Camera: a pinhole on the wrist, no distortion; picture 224 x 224 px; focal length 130.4 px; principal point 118.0 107.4 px. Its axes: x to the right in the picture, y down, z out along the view. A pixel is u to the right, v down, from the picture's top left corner.
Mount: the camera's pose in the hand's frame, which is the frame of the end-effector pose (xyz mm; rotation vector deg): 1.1 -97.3 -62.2 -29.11 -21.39 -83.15
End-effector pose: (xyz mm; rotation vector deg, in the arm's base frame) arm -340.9 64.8 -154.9 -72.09 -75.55 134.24
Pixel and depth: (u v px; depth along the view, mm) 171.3 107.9 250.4
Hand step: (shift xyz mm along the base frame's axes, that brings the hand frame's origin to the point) -178.4 -83.8 72.0
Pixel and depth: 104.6 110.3 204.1
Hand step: -75.1 -70.6 -8.7
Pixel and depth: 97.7 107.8 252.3
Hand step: -86.8 -115.7 -31.2
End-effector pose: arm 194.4 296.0 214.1 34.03 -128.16 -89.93
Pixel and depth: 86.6 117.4 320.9
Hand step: -134.6 153.5 81.6
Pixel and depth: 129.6 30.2 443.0
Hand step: 1.9 433.8 -35.2
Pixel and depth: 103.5 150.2 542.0
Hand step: -383.1 243.2 134.9
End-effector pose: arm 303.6 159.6 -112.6 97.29 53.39 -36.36
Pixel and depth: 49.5 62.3 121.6
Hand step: -4.7 -23.3 38.4
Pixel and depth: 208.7 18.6 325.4
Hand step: -188.8 -367.7 -35.7
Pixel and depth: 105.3 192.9 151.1
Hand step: 62.2 -15.0 -98.2
